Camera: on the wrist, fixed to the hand. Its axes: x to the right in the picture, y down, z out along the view.
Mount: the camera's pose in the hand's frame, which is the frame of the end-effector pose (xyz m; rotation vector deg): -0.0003 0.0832 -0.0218 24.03 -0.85 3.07
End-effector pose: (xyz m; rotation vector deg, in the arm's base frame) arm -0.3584 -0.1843 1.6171 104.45 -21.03 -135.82
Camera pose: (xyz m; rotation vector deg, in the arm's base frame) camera -0.3411 -0.2667 1.6345 -104.23 52.37 130.58
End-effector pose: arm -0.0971 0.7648 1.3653 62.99 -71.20 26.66
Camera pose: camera -0.1523 0.8207 1.4003 81.63 -69.88 44.93
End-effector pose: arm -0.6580 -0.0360 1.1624 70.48 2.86 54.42
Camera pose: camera -0.7180 -0.0180 1.2213 93.42 12.26 57.71
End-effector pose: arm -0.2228 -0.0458 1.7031 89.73 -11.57 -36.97
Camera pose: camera -0.1910 -0.0368 1.7825 111.74 -23.45 -34.22
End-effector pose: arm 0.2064 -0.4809 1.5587 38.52 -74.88 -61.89
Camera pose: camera 0.2477 -0.4518 1.6283 53.50 -90.15 -44.25
